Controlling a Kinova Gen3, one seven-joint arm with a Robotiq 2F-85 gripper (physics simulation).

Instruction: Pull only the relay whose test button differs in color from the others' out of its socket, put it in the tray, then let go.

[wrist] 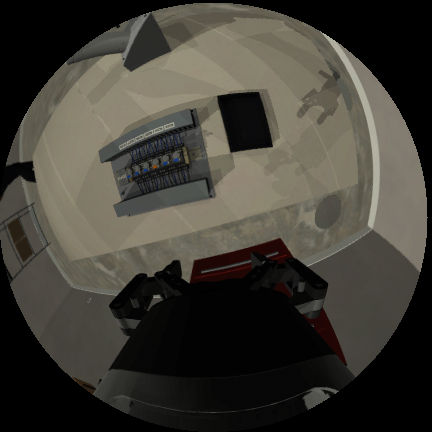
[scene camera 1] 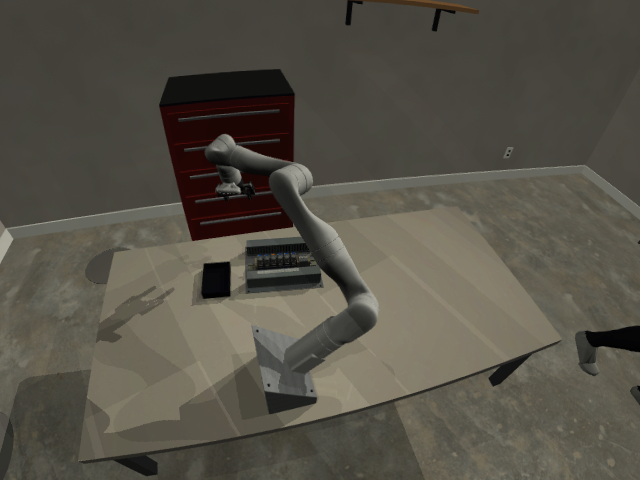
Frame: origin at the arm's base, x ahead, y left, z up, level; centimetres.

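Seen in the pictures: gripper, fingertip midpoint: point(wrist: 215, 264) point(scene camera 1: 239, 199); arm's base, origin of the base link: point(scene camera 1: 295, 359).
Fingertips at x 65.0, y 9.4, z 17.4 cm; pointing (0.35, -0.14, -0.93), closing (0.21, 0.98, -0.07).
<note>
Offsets run from my fingertips to a thing's top centre. Level surfaces: height alone.
A row of several relays stands in sockets on the grey panel point(scene camera 1: 283, 280) point(wrist: 162, 197). The relay with an orange test button @(dx -15.6, dy -10.9, dz -19.8 cm) point(scene camera 1: 273, 259) point(wrist: 155, 166) is in the row, third from the tray side; the buttons of the others look blue. The black tray @(dx -19.4, dy +13.9, dz -23.2 cm) point(scene camera 1: 217, 296) point(wrist: 225, 120) stands on the table beside the panel and looks empty. My gripper point(scene camera 1: 238, 195) point(wrist: 215, 264) is open with nothing between the fingers. It hangs high, beyond the table's back edge in scene camera 1, away from the panel and tray.
Grey wire ducts flank the relay row, with wires running between. A red drawer cabinet point(scene camera 1: 232, 129) point(wrist: 275, 251) stands behind the table @(dz -26.7 cm) point(scene camera 1: 439, 289). My arm's base point(scene camera 1: 281, 361) point(wrist: 147, 45) is on the table's near side. A person's legs point(scene camera 1: 617, 338) show at the right edge.
</note>
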